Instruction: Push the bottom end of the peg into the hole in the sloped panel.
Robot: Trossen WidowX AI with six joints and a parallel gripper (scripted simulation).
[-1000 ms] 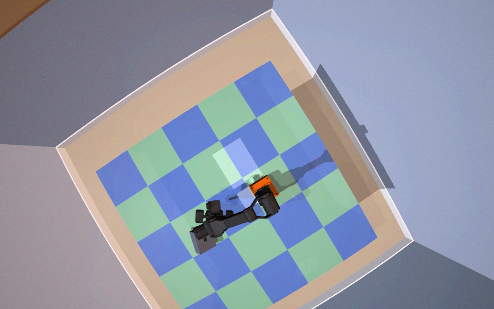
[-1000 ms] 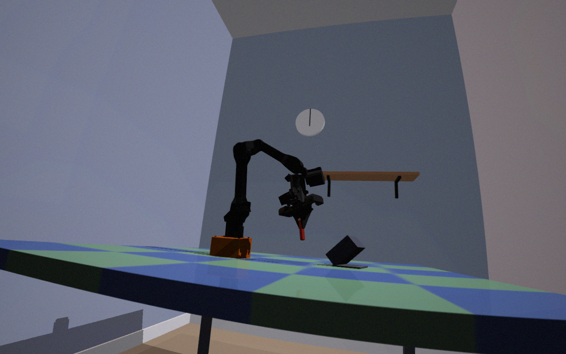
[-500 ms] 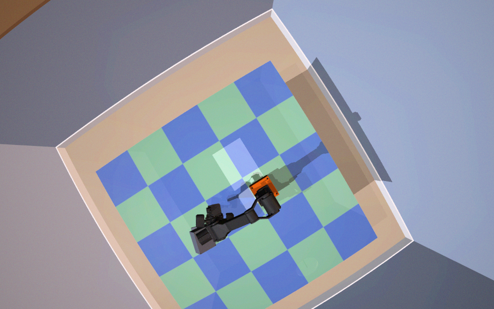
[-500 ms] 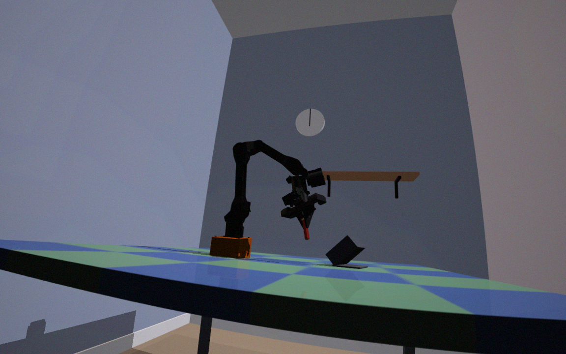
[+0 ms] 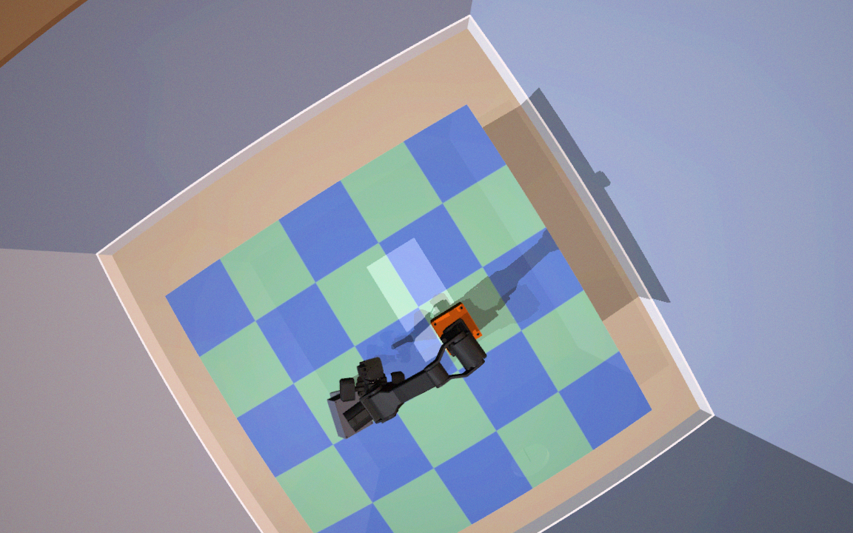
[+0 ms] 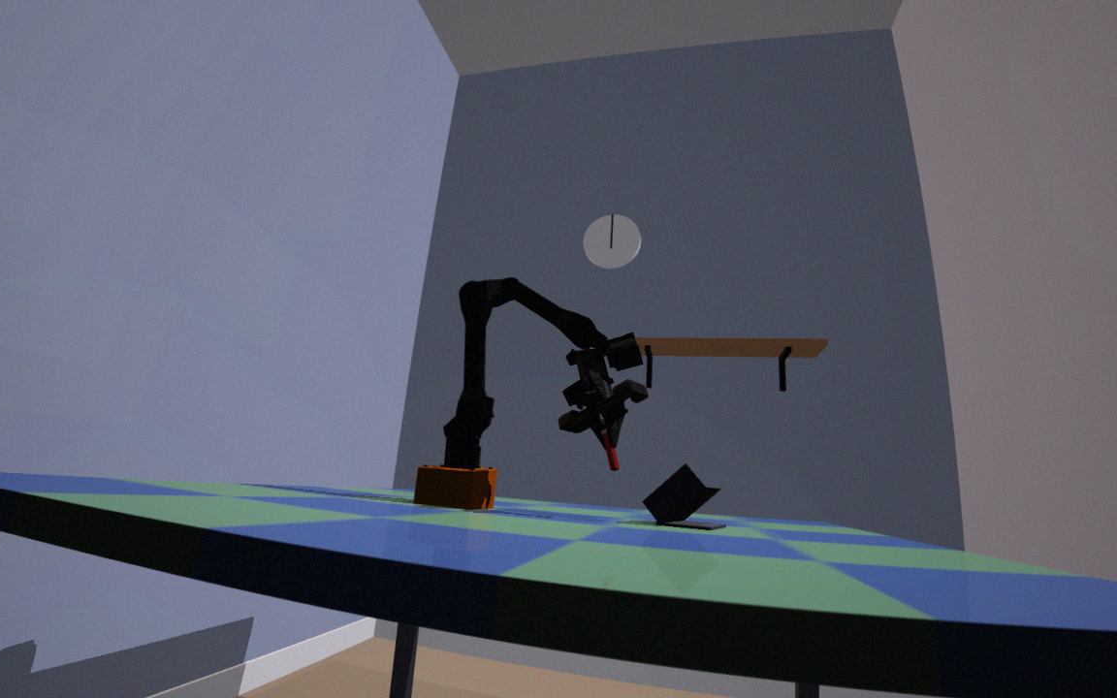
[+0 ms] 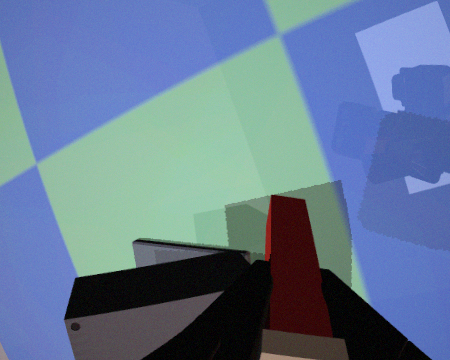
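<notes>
Right now my gripper tip is 14 cm short of the grey sloped panel, 8 cm to the right of it and 7 cm above it. Also, from my gripper tip: red square peg (1 cm behind, 2 cm above); then flat plate (15 cm ahead, 7 cm to the left, 13 cm below).
</notes>
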